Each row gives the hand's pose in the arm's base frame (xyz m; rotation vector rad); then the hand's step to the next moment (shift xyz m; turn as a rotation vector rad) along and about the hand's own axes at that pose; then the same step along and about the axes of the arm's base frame.
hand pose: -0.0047 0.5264 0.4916 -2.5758 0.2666 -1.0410
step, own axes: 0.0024 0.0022 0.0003 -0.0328 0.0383 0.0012
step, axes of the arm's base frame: 0.0018 -0.0027 0.0005 -0.0242 -0.0252 -0.0364
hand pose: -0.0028 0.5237 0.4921 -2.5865 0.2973 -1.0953
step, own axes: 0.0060 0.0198 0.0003 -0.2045 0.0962 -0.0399
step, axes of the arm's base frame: 0.0030 -0.0202 -0.0035 -0.1755 -0.0344 -0.1438
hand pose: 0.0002 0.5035 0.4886 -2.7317 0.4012 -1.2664
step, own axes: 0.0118 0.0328 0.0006 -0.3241 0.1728 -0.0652
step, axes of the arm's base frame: 0.0014 -0.0348 0.0016 -0.2836 -0.0740 -0.2308
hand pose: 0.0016 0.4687 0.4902 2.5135 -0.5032 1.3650
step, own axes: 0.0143 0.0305 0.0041 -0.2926 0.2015 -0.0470
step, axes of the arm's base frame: -0.0020 -0.0320 0.0112 -0.2655 -0.1126 -0.2128
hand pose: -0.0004 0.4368 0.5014 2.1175 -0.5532 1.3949
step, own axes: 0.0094 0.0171 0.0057 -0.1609 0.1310 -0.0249
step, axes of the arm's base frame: -0.0027 -0.0172 0.0105 -0.1575 -0.0781 -0.1130
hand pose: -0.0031 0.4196 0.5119 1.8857 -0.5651 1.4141
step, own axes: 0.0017 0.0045 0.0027 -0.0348 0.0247 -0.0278
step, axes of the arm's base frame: -0.0009 -0.0049 0.0024 -0.0459 0.0023 -0.0219
